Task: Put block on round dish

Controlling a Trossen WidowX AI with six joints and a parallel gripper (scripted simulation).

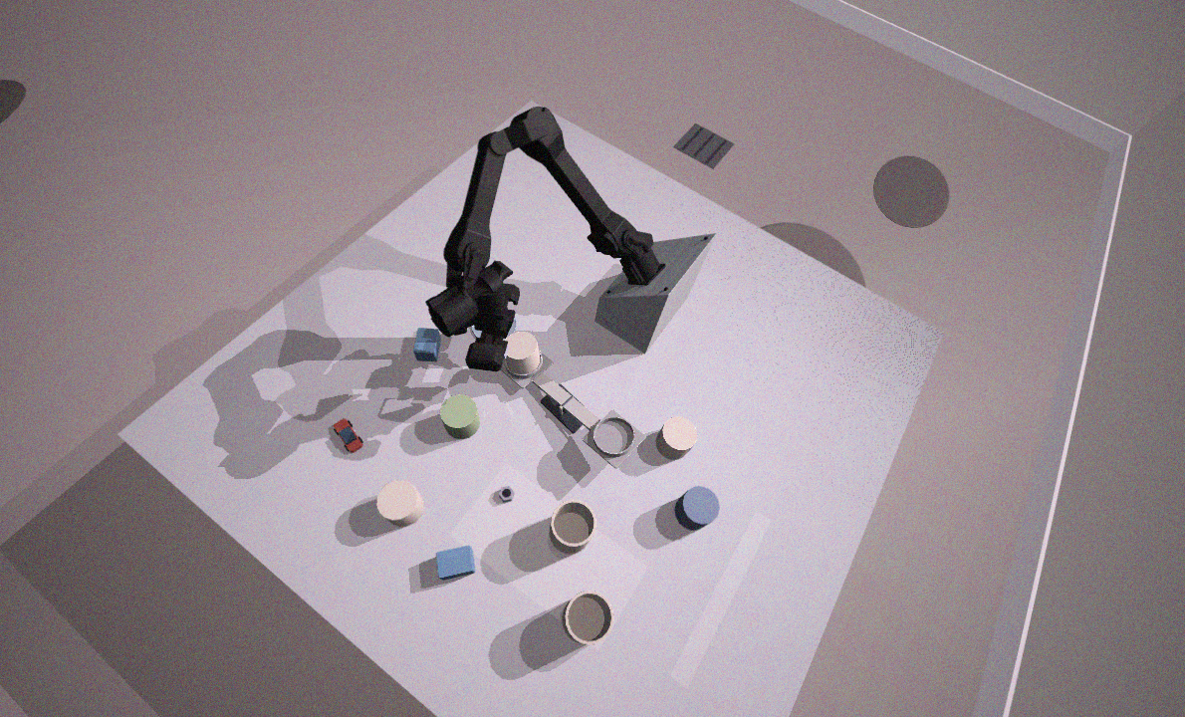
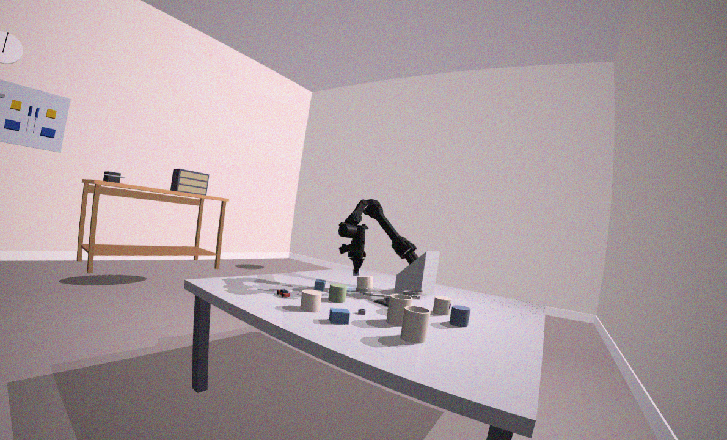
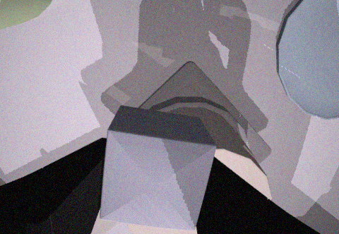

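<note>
Now: the round light-blue dish 100 mm to the right of my gripper tip, 100 mm below it and 70 mm behind it. Round my gripper tip: grey block 10 mm above; green cylinder 140 mm ahead, 70 mm below, 10 mm to the left; balance 160 mm to the left, 70 mm below, 30 mm behind.
</note>
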